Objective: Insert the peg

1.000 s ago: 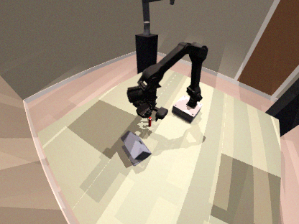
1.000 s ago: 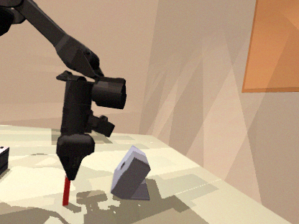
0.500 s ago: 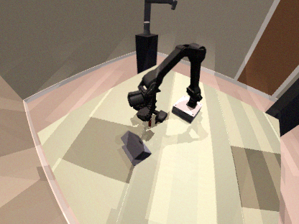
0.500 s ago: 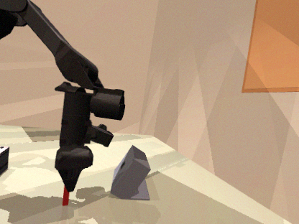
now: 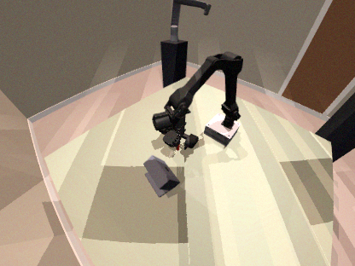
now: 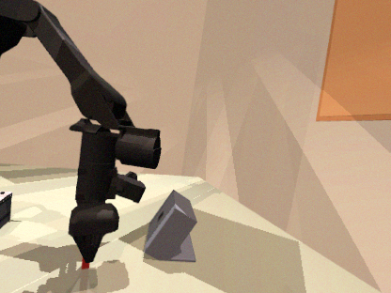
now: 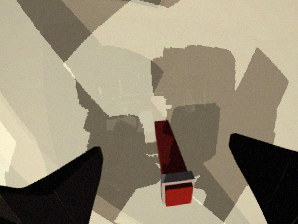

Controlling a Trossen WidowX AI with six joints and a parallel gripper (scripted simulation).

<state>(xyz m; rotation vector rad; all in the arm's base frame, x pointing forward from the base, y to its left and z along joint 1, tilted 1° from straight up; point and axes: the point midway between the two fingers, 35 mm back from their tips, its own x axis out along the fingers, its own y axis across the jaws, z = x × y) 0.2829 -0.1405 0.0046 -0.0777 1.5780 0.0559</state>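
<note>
The sloped grey panel lies 170 mm ahead of my gripper tip, 50 mm to the left of it and 10 mm above it. Round my gripper tip: red square peg (20 mm above).
</note>
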